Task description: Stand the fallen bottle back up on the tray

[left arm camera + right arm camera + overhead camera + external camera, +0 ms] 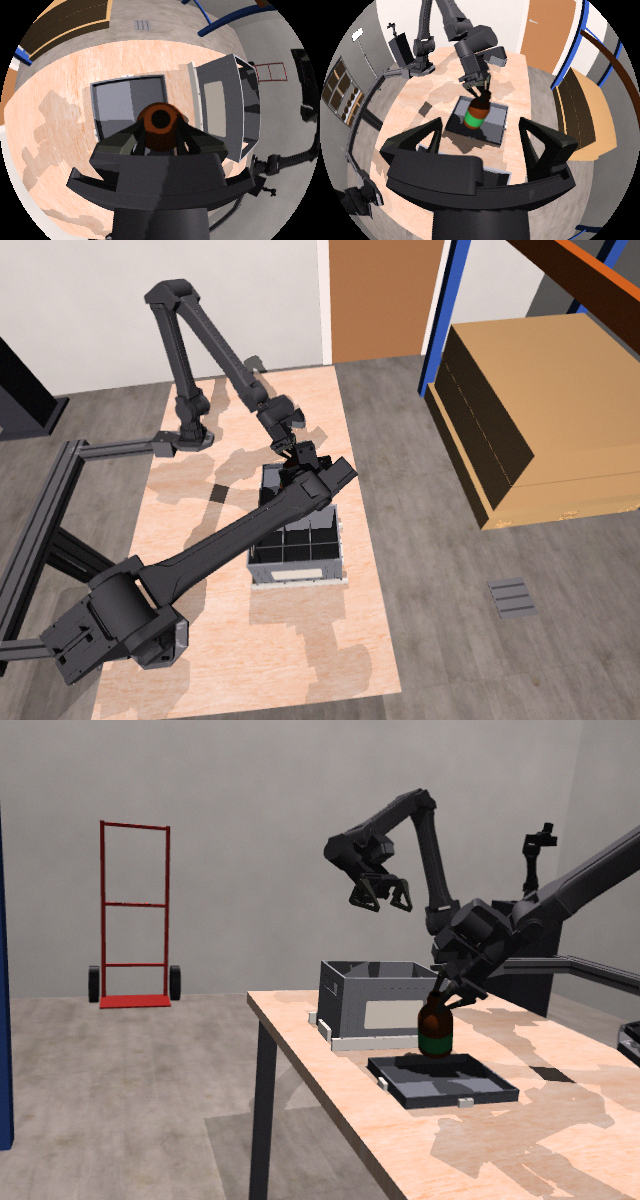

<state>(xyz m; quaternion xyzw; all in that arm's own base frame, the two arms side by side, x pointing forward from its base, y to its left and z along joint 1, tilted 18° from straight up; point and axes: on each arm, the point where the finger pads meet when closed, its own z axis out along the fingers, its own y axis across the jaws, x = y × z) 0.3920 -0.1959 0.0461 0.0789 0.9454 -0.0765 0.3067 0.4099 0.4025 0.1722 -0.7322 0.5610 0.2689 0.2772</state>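
My left gripper is now 40 mm above the brown bottle, 20 mm to the left of it and 10 mm past it. The rest, counted from my left hand: tray: 160 mm below, 20 mm behind, 10 mm to the left; grey divided crate: 290 mm to the right, 90 mm below, 20 mm behind.
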